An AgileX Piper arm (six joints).
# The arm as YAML. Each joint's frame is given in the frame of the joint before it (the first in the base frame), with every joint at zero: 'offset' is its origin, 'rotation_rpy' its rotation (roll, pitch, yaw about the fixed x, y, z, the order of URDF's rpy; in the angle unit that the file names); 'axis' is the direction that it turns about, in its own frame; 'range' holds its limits. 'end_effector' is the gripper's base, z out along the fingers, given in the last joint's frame.
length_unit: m
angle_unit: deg
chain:
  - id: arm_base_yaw
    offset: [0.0, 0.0, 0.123]
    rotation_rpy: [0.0, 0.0, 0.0]
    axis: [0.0, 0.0, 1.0]
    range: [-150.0, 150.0]
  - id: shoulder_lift
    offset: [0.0, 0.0, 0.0]
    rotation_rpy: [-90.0, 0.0, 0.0]
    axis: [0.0, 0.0, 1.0]
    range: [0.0, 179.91]
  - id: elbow
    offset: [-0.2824, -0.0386, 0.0]
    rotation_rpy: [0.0, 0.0, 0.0]
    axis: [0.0, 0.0, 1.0]
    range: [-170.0, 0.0]
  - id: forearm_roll
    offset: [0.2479, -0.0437, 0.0]
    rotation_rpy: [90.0, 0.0, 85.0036]
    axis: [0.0, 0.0, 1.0]
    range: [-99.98, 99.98]
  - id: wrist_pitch
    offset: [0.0, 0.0, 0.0]
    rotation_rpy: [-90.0, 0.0, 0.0]
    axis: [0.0, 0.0, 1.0]
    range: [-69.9, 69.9]
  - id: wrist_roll
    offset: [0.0, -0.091, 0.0]
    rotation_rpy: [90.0, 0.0, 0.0]
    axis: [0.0, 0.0, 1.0]
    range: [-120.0, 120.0]
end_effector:
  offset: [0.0, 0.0, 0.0]
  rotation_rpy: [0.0, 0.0, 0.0]
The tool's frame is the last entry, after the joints.
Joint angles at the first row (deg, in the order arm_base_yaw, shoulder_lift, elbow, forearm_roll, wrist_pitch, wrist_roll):
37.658 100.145 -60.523 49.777 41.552 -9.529
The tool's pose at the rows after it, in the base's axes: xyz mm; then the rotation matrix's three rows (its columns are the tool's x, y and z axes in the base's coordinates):
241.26 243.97 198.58; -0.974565 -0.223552 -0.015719; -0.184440 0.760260 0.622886; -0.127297 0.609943 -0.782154
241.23 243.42 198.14; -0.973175 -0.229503 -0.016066; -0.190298 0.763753 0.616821; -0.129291 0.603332 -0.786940
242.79 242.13 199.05; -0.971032 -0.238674 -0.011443; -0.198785 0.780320 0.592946; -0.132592 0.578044 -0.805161
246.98 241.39 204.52; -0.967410 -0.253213 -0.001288; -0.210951 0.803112 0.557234; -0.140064 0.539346 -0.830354
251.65 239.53 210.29; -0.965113 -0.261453 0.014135; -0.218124 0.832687 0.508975; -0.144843 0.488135 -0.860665
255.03 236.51 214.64; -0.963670 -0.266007 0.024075; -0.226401 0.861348 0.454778; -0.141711 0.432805 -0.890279
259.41 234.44 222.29; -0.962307 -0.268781 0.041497; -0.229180 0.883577 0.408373; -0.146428 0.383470 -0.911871
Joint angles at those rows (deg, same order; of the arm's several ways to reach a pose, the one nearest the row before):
37.658 100.145 -60.522 49.166 41.640 -9.529
37.658 100.145 -60.522 48.504 41.687 -9.378
37.658 100.146 -61.193 45.353 42.038 -7.220
37.657 100.145 -63.193 40.097 43.327 -3.279
37.658 100.145 -65.350 33.901 44.987 1.562
37.659 100.145 -67.105 28.121 47.108 5.884
37.658 100.083 -69.378 23.082 49.461 9.720

